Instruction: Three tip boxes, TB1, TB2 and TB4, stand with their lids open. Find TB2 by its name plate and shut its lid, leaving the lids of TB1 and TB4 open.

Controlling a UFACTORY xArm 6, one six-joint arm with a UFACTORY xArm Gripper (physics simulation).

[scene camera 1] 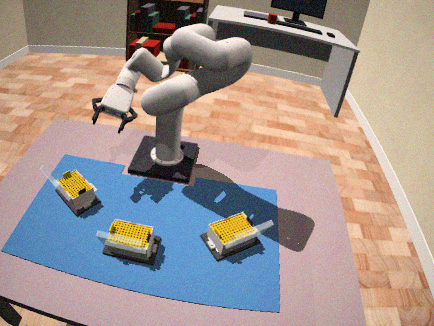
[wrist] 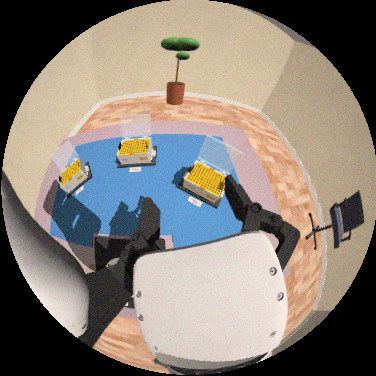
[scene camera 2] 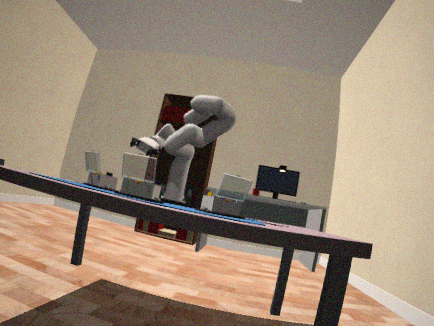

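Seen in the pictures: gripper, fingertip midpoint: (scene camera 1: 106, 126) (wrist: 188, 194) (scene camera 2: 139, 148); arm's base at its link origin: (scene camera 1: 167, 155) (scene camera 2: 172, 200).
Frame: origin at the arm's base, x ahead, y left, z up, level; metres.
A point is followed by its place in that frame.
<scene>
Three white tip boxes with yellow racks stand with clear lids open. One box (scene camera 1: 76, 187) {x 0.335, y -0.195, z 0.042 m} (scene camera 2: 103, 181) (wrist: 205, 180) {x 0.316, y -0.207, z 0.041 m} is at the left in scene camera 1 and at the right in the wrist view, its lid (wrist: 220, 152) {x 0.395, y -0.243, z 0.094 m} raised. The middle box (scene camera 1: 131, 237) {x 0.434, y 0.067, z 0.042 m} (scene camera 2: 141, 188) (wrist: 135, 151) {x 0.399, y 0.041, z 0.043 m} has its lid (wrist: 136, 126) {x 0.497, y 0.067, z 0.081 m} up. The third box (scene camera 1: 232, 232) {x 0.302, y 0.327, z 0.041 m} (scene camera 2: 228, 205) (wrist: 73, 175) {x 0.268, y 0.294, z 0.042 m} has its lid (wrist: 66, 154) {x 0.346, y 0.366, z 0.080 m} up. Their name plates (wrist: 195, 201) {x 0.263, y -0.188, z -0.013 m} (wrist: 135, 169) {x 0.359, y 0.043, z -0.013 m} (wrist: 80, 190) {x 0.239, y 0.269, z -0.015 m} are too blurred to read. My gripper (scene camera 1: 107, 126) {x 0.194, y -0.141, z 0.208 m} (scene camera 2: 142, 147) {x 0.194, y -0.141, z 0.208 m} (wrist: 188, 194) {x 0.194, y -0.141, z 0.208 m} is open and empty, high above the table, away from the boxes.
The boxes stand on dark bases on a blue mat (scene camera 1: 185, 270) {x 0.443, y 0.235, z -0.015 m} (wrist: 175, 145) {x 0.510, y -0.089, z -0.015 m} on the pinkish table (scene camera 1: 320, 210) {x 0.044, y 0.614, z -0.019 m}. The arm's black base plate (scene camera 1: 137, 162) {x 0.086, y -0.086, z 0.001 m} is at the mat's back edge. A desk (scene camera 1: 280, 37), a bookshelf, a potted plant (wrist: 175, 93) and a chair (wrist: 347, 217) stand beyond the table.
</scene>
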